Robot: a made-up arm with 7 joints.
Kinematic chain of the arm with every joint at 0, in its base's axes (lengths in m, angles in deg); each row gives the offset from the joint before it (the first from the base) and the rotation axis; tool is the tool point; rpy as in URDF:
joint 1: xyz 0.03 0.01 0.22 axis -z
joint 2: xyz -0.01 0 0.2 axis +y
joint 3: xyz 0 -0.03 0.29 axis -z
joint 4: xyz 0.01 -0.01 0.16 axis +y
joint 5: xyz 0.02 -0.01 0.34 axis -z
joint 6: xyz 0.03 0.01 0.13 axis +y
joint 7: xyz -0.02 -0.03 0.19 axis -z
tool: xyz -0.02 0.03 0.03 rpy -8.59 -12.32 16
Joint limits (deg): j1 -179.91..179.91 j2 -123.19..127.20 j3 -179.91..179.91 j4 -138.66..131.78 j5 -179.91..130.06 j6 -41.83..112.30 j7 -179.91..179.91
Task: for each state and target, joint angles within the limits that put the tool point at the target. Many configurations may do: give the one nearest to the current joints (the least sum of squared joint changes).
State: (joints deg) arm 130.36 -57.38 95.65 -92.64 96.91 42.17 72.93
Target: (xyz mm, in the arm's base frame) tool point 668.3 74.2 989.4
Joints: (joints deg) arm 110.79 -47.16 127.39 -79.00 93.83 36.98 71.90
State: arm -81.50 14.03 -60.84 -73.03 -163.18 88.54 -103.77
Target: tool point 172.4 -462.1 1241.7
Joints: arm -67.44 3.96 -47.08 -41.56 -152.69 67.93 -102.33
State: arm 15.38 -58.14 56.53 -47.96 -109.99 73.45 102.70
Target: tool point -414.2 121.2 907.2
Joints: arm -32.01 -51.17 89.07 -65.78 -113.58 112.30 104.85
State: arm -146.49 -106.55 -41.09 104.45 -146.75 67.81 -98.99
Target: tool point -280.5 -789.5 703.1
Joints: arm -104.83 -93.38 -48.61 81.26 -150.10 56.65 -97.06
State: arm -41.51 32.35 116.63 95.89 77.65 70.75 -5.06
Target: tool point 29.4 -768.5 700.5
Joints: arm -49.77 -16.10 118.58 86.29 79.72 54.41 -8.02
